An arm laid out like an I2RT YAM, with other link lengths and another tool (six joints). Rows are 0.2 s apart.
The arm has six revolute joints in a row. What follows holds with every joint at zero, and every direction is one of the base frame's. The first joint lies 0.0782 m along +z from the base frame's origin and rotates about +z. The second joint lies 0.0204 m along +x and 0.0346 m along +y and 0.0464 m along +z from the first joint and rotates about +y. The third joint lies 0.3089 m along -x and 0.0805 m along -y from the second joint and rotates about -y. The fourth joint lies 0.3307 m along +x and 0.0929 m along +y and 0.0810 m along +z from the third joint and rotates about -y. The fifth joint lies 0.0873 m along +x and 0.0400 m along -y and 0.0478 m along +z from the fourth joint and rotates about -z. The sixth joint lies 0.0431 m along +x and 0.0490 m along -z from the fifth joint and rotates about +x. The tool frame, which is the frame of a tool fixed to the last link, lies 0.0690 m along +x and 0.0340 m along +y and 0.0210 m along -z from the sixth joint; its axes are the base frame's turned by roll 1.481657, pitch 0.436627 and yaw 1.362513 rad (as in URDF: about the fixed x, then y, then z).
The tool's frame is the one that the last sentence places.
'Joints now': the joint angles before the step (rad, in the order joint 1, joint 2, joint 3, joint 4, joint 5, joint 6). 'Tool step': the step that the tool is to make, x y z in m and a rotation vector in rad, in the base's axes. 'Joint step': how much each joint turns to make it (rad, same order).
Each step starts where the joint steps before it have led.
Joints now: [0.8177, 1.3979, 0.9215, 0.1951, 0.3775, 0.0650]
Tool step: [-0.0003, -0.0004, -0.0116, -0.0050, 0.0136, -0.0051]
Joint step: [0.0004, 0.0099, -0.0184, 0.0122, 0.0034, 0.0084]
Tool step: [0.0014, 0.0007, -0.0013, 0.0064, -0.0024, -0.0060]
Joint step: [-0.0001, 0.0059, -0.0021, 0.0126, 0.0049, 0.0046]
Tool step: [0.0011, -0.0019, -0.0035, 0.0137, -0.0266, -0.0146]
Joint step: [-0.0001, 0.0002, -0.0280, 0.0587, 0.0167, -0.0062]
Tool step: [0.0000, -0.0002, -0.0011, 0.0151, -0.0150, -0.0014]
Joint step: [0.0001, 0.0002, -0.0160, 0.0375, 0.0016, -0.0002]
